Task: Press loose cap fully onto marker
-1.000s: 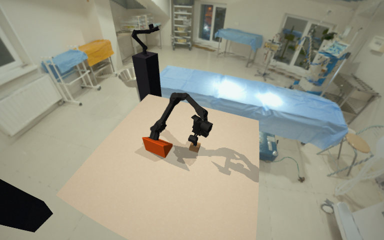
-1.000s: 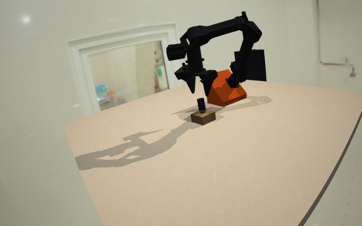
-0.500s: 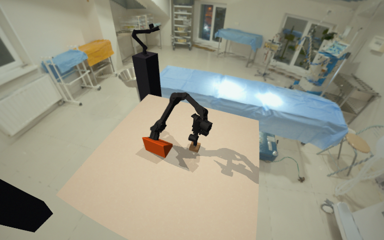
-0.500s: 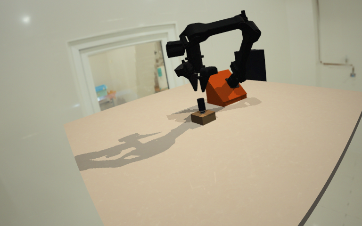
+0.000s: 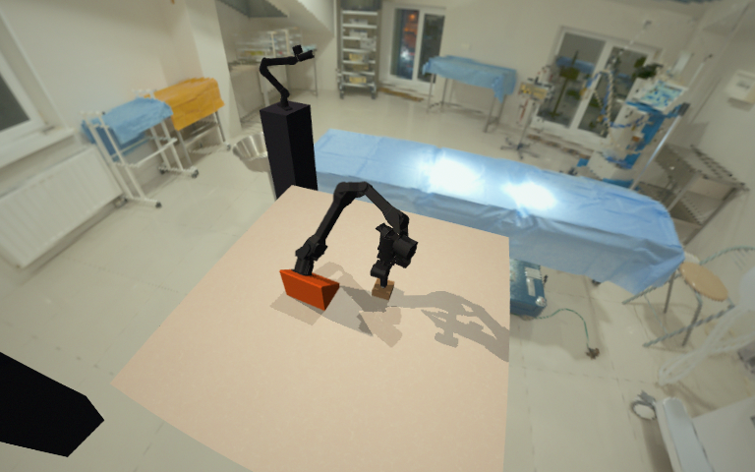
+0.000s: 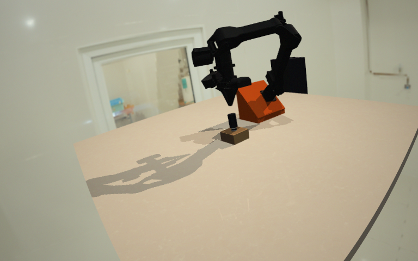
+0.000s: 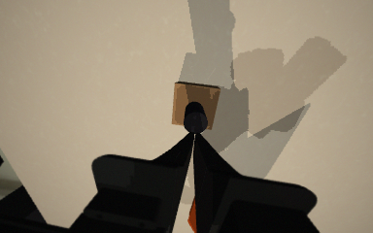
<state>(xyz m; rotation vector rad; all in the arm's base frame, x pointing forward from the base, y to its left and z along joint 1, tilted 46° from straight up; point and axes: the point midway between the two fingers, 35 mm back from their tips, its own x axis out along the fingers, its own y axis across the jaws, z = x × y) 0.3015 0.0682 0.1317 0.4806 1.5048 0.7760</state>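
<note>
My gripper tip is 50 mm above the black cap. Round my gripper tip: brown holder block: 110 mm below.
</note>
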